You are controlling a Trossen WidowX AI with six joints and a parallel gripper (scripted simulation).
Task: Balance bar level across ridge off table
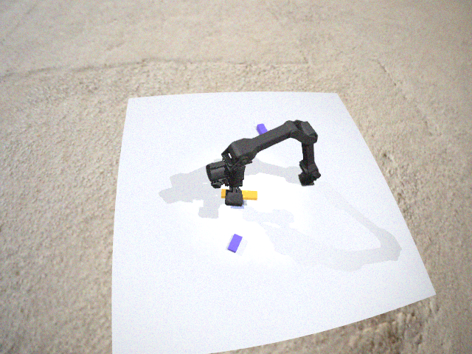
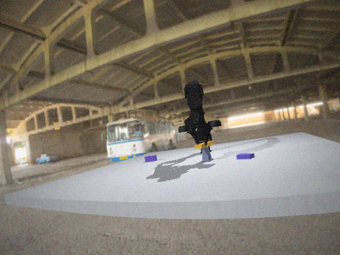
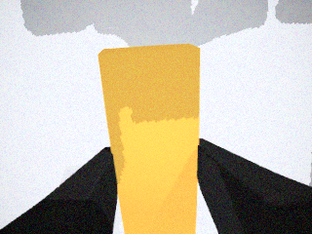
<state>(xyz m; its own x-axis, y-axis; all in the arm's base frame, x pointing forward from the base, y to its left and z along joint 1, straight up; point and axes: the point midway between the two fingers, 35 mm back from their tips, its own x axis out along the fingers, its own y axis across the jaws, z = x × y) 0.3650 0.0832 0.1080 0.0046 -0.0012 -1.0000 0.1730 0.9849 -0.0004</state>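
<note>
The bar lies 3 cm behind my gripper tip.
</note>
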